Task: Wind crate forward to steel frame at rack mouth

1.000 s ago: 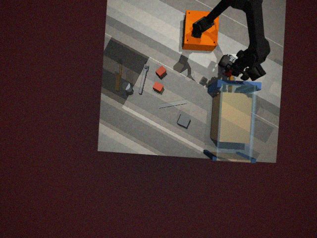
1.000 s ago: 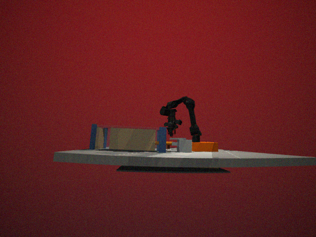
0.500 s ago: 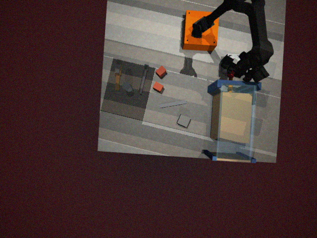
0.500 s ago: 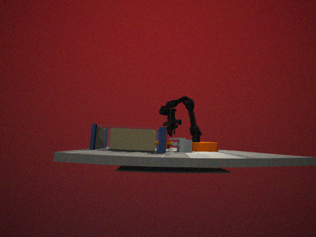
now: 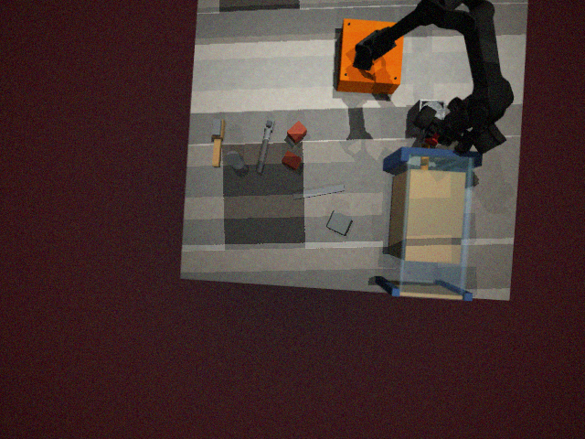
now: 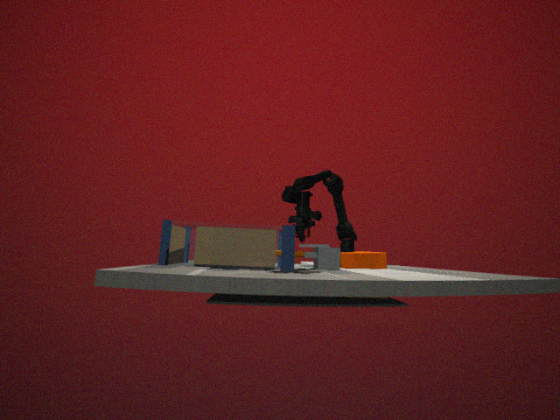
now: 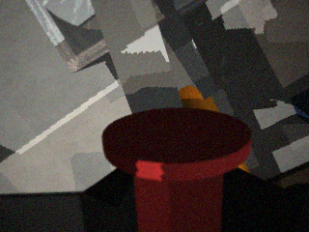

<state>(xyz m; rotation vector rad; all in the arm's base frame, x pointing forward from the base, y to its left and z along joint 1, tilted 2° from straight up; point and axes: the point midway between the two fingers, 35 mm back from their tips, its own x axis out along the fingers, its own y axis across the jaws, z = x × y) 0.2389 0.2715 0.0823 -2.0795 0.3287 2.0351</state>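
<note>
Right now my gripper tip is 40 mm past the grey crank handle and 10 mm above it. Round my gripper tip: winch: 120 mm behind, 80 mm below, 10 mm to the right; then red knob: 20 mm above; then blue frame: 60 mm ahead, 30 mm to the left.
</note>
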